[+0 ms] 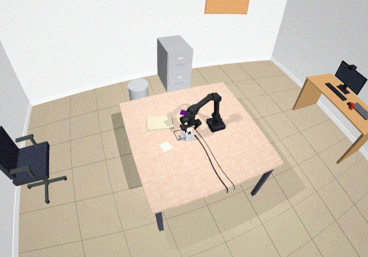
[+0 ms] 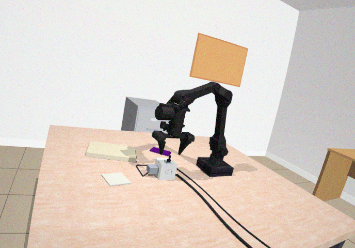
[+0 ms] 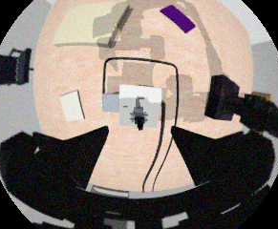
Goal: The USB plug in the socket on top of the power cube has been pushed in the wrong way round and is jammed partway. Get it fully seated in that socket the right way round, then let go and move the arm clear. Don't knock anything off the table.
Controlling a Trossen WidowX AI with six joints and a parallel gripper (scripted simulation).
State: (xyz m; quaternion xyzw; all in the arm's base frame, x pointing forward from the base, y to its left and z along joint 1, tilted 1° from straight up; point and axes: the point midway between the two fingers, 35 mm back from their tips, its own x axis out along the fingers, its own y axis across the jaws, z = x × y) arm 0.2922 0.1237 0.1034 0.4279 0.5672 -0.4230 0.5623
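Right now my gripper tip is 2 cm above the dark USB plug. Also, from my gripper tip: beige book (25 cm ahead, 23 cm to the right, 10 cm below); purple item (34 cm to the right, 11 cm below, 4 cm behind); white pad (22 cm ahead, 11 cm below, 6 cm to the left).
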